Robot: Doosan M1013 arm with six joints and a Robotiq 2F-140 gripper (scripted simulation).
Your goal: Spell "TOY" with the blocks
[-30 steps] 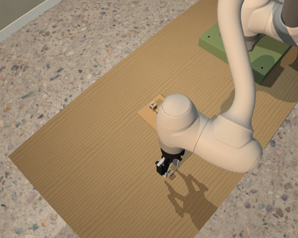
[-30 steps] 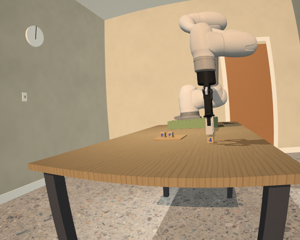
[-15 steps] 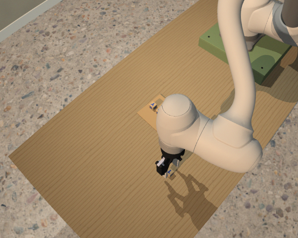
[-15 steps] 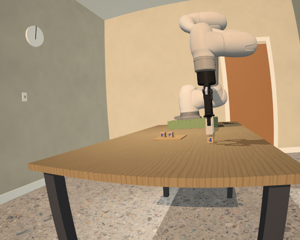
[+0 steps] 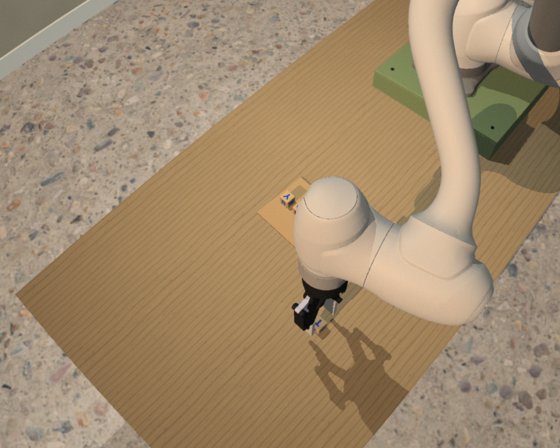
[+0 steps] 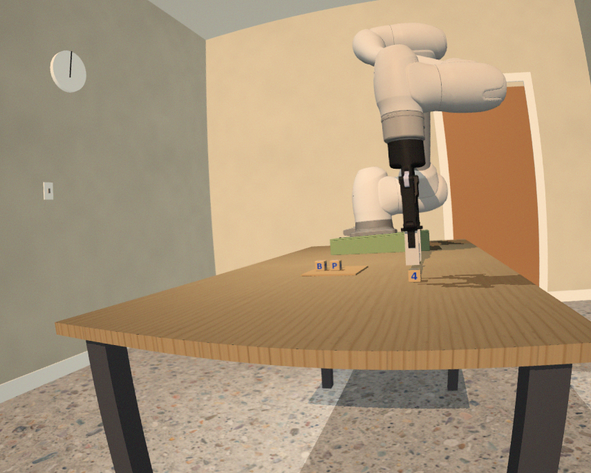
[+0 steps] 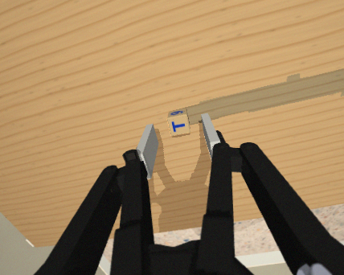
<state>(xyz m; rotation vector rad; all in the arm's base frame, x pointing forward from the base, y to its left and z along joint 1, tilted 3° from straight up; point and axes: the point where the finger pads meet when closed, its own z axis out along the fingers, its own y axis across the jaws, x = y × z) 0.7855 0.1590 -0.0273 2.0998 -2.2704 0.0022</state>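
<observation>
Now: hand 60 mm above the T block. The rest, counted from my hand: O block 180 mm behind, 200 mm to the right, 50 mm below; Y block 190 mm behind, 240 mm to the right, 50 mm below; tan mat 180 mm behind, 200 mm to the right, 70 mm below.
</observation>
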